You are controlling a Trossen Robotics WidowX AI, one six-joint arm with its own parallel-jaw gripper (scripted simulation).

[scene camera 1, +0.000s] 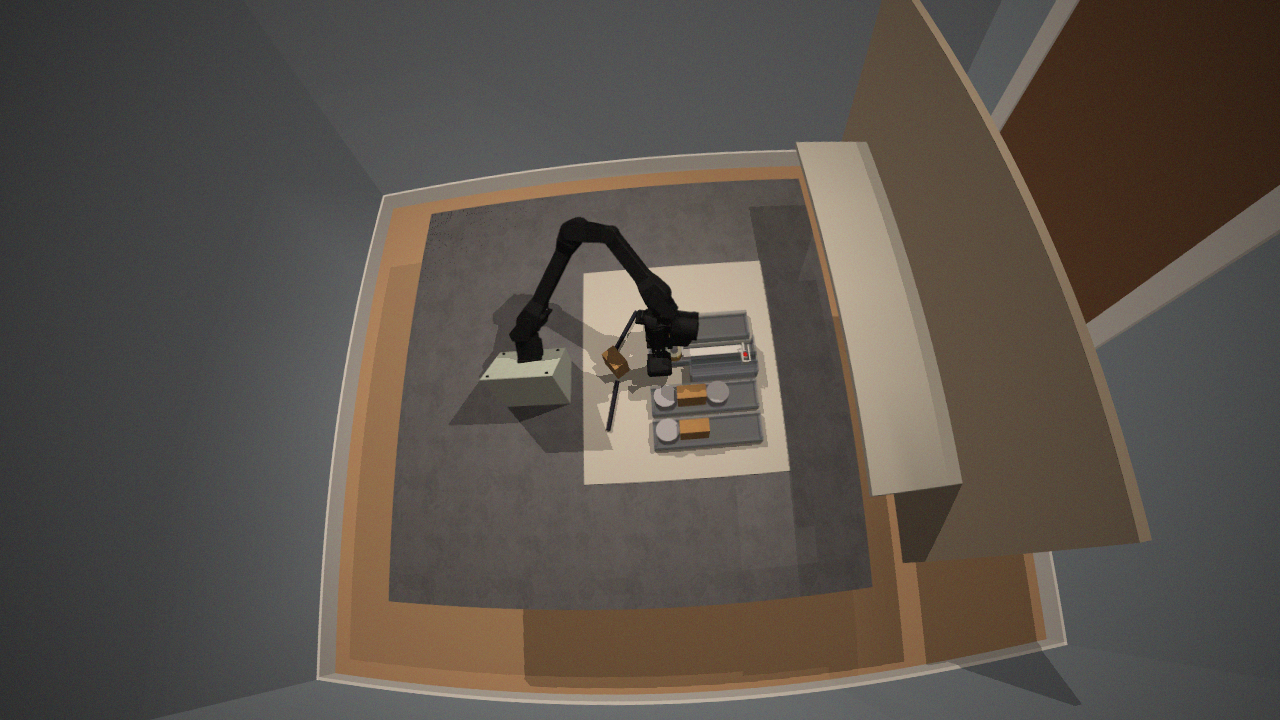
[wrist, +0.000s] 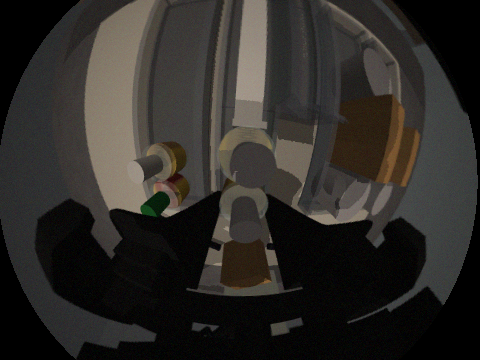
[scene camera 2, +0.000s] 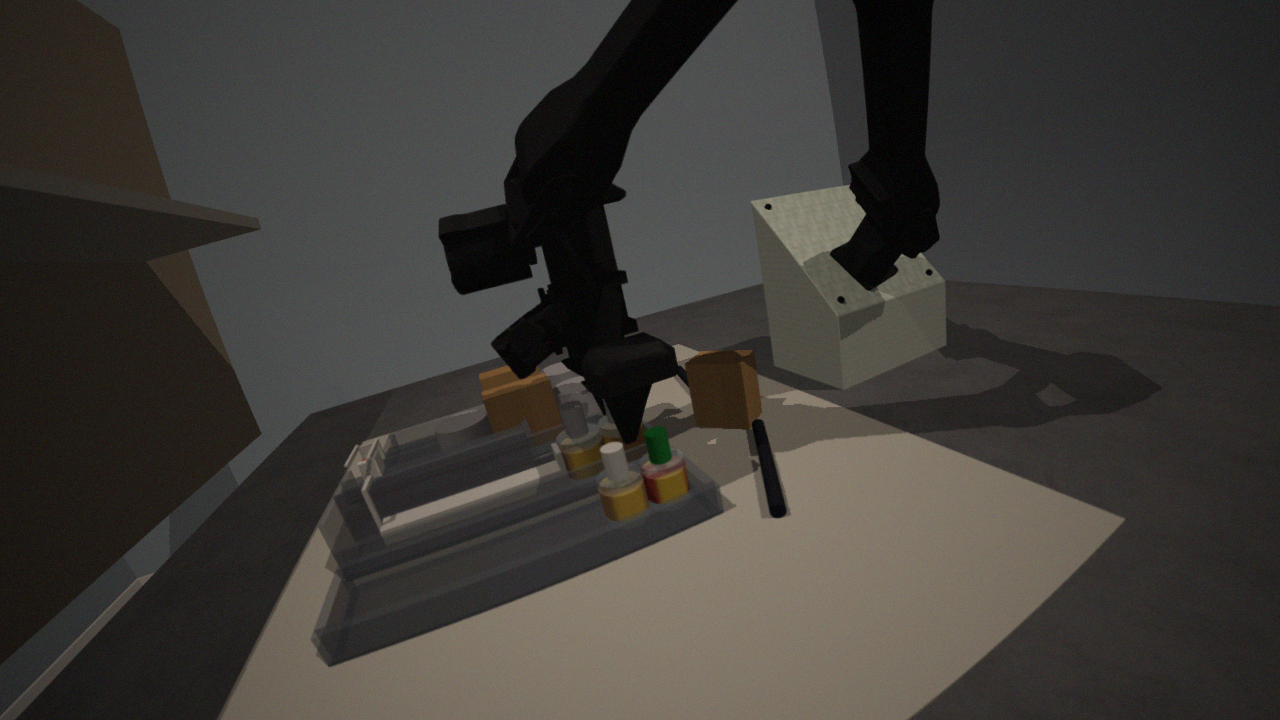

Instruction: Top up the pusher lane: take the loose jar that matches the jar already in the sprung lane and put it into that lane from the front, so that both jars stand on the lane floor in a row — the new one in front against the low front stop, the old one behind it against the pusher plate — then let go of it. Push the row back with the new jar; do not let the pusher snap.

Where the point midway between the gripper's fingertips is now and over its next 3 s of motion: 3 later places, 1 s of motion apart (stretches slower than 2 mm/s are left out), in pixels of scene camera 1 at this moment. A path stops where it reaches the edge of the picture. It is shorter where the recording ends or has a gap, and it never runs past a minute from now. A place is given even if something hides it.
The gripper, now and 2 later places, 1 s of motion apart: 659,354; 657,354; 650,351
